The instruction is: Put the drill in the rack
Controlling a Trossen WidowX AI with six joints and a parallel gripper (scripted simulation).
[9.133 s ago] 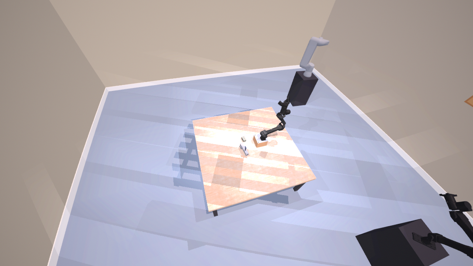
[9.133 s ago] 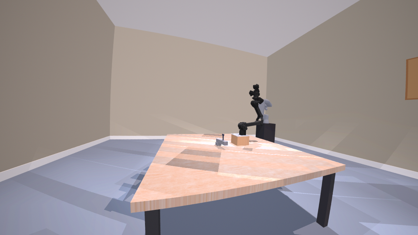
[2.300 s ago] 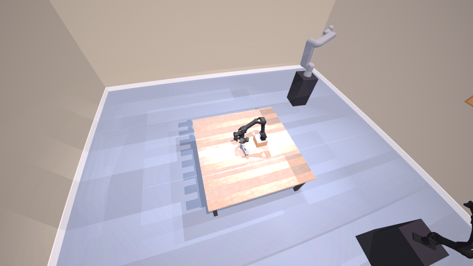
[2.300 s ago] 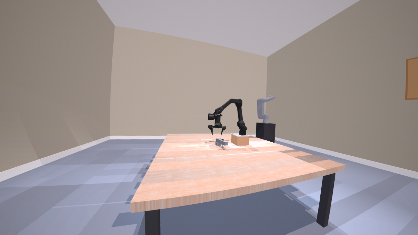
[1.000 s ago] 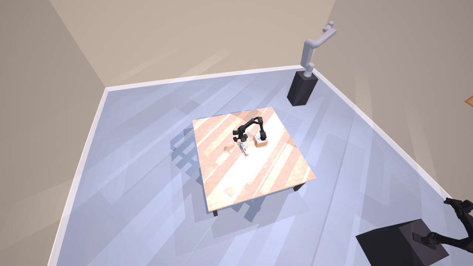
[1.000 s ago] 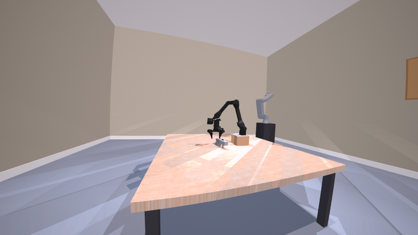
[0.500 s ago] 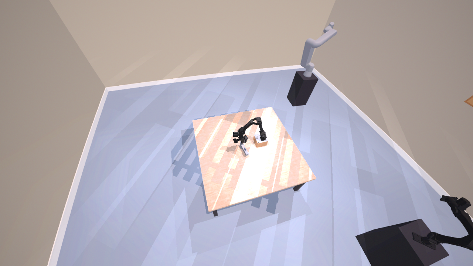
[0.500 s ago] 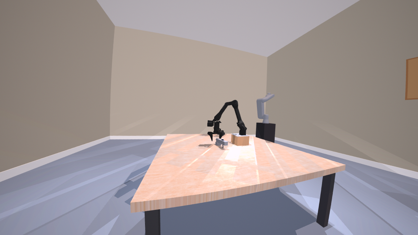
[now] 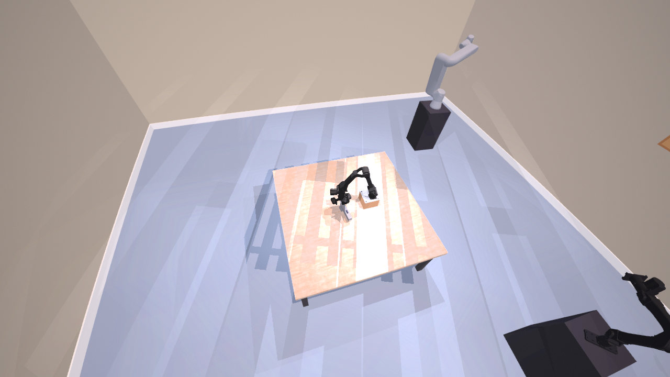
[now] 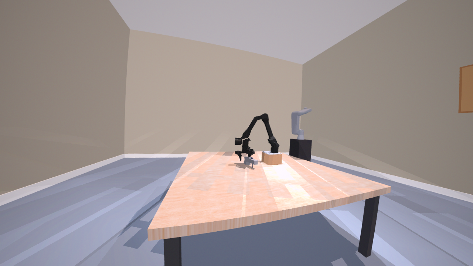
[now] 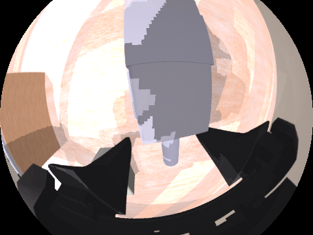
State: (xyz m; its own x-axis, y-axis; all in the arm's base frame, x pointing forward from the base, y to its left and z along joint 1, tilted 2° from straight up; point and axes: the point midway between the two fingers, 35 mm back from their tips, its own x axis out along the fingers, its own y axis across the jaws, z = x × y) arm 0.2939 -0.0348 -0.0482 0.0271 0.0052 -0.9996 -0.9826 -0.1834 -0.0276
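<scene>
The grey drill shank lies 1 cm behind my gripper tip, 5 cm to the left of it and 3 cm above it. Also, from my gripper tip: dark drill 3 cm behind, 14 cm to the left, 4 cm above; then grey rack 6 cm behind, 7 cm to the right; then grey sleeve 2 cm behind, 11 cm to the left, 3 cm above.
</scene>
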